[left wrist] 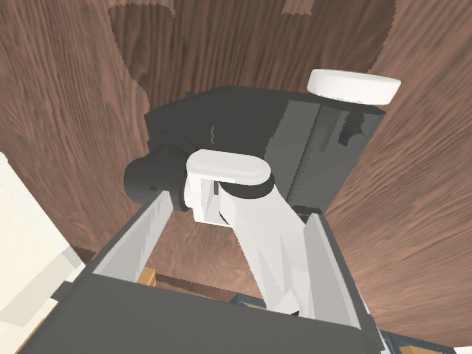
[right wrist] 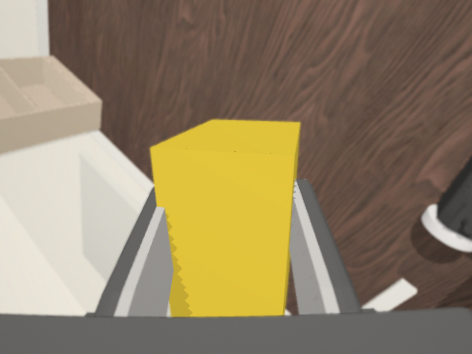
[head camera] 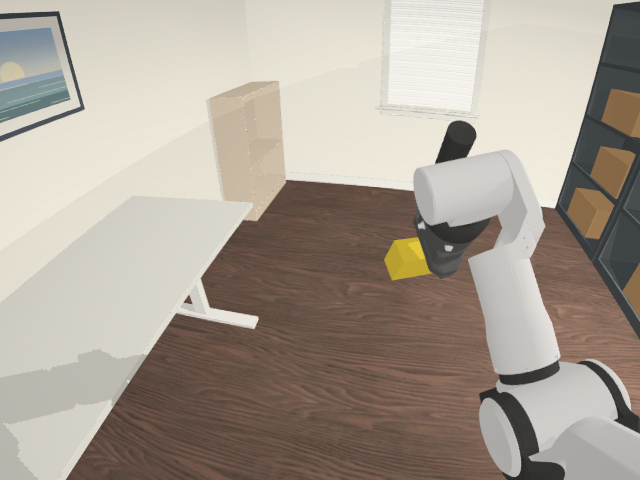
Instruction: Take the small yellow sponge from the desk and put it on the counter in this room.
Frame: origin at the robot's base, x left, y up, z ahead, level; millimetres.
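Seen in the pictures: left gripper, fingertip midpoint: [left wrist: 236, 210]; right gripper, fingertip midpoint: [right wrist: 231, 198] [head camera: 428, 252].
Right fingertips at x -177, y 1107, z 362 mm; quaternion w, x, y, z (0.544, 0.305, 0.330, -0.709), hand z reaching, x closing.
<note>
A point is followed by its place in that frame.
The yellow sponge [head camera: 408, 259] @(x -127, y 1127, z 316 mm) [right wrist: 230, 225] @(x -185, y 1128, z 349 mm) is held between the fingers of my right gripper [head camera: 431, 260] @(x -177, y 1107, z 362 mm) [right wrist: 231, 198] @(x -177, y 1107, z 362 mm), which is shut on it. In the head camera they hang over the floor, to the right of the white desk [head camera: 129, 268] @(x 786, y 720, z 790 mm). My left gripper [left wrist: 236, 210] @(x 224, y 534, z -229 mm) is open, with its fingers wide apart and no object between them; the robot's own base and a white arm part show beyond them. The counter cannot be made out in these views.
A beige bookshelf [head camera: 230, 149] @(x 770, y 644, z 2366 mm) [right wrist: 55, 122] @(x 735, y 371, z 2359 mm) stands past the desk's far end. A white desk foot [head camera: 222, 316] reaches onto the floor [head camera: 320, 361] @(x 56, y 0, z 917 mm). A dark shelf unit [head camera: 578, 232] @(x -2209, y 66, z 2022 mm) with cardboard boxes stands at the right. A window [head camera: 434, 56] @(x -922, y 1312, z 2895 mm) is in the far wall.
</note>
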